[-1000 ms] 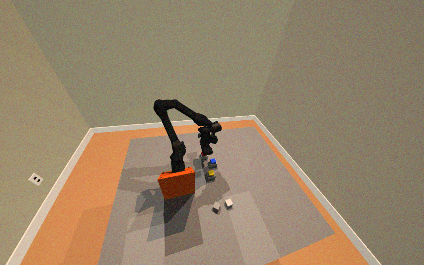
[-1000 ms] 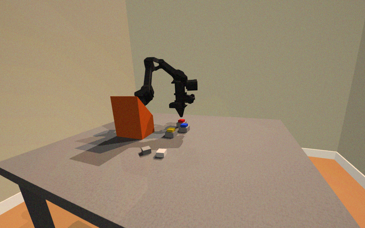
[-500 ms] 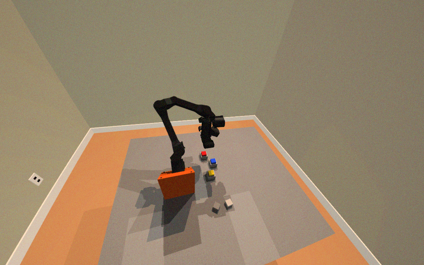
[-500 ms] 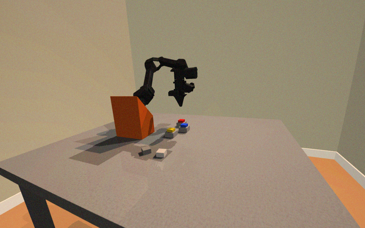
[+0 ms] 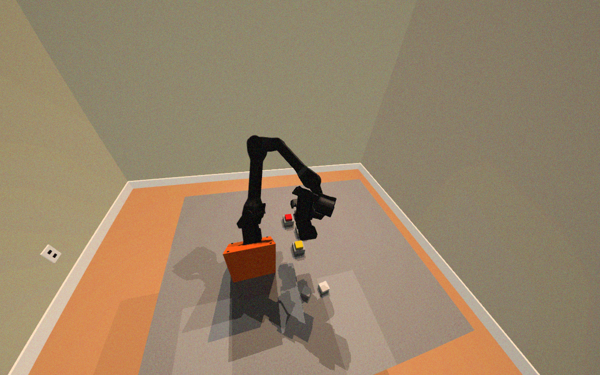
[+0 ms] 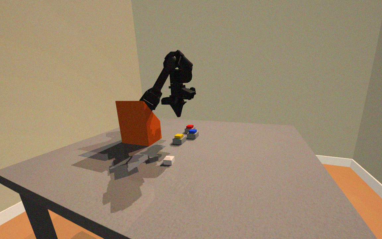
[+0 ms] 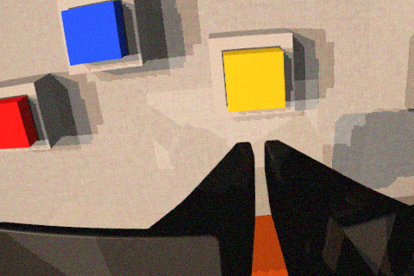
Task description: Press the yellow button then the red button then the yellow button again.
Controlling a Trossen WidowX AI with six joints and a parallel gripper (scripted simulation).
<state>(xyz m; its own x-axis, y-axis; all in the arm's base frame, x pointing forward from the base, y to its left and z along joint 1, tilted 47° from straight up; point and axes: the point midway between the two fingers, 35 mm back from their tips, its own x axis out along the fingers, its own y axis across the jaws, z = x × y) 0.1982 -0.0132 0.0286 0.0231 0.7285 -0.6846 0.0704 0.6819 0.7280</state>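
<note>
Right now the yellow button is 90 mm below my gripper tip and 10 mm to the right of it. From my gripper tip the other things lie so: blue button: 90 mm below, 80 mm to the left, 40 mm ahead; grey block: 200 mm to the right, 120 mm below, 30 mm behind; red button: 160 mm to the left, 90 mm below, 10 mm behind.
</note>
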